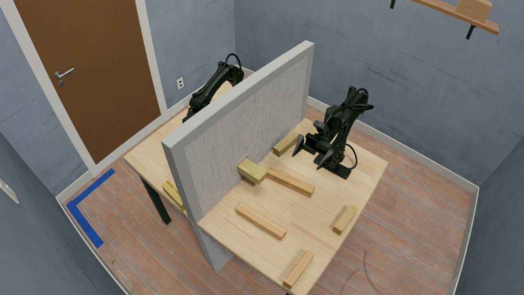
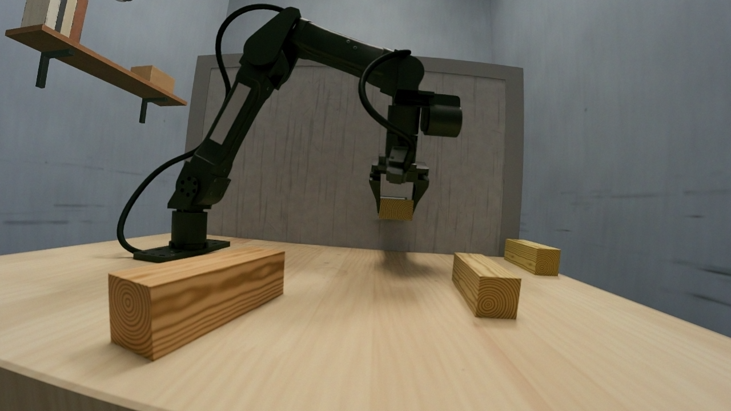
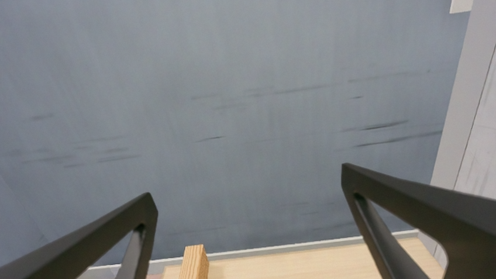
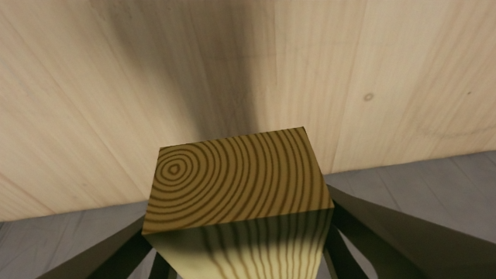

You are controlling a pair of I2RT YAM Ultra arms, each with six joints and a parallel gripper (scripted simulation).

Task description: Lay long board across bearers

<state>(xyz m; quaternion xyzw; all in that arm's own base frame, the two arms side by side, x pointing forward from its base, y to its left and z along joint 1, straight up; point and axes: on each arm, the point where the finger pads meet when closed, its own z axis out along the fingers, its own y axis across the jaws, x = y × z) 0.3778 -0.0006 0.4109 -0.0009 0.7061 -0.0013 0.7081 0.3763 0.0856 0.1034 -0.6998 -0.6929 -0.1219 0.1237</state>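
Now: left hand 370 mm to the left of the long pale board, 310 mm above it and 20 mm past it. From my left hand the other things lie so: wooden bearer (390 mm below, 110 mm ahead, 100 mm to the right); then thick block (840 mm to the right, 390 mm below, 160 mm behind).
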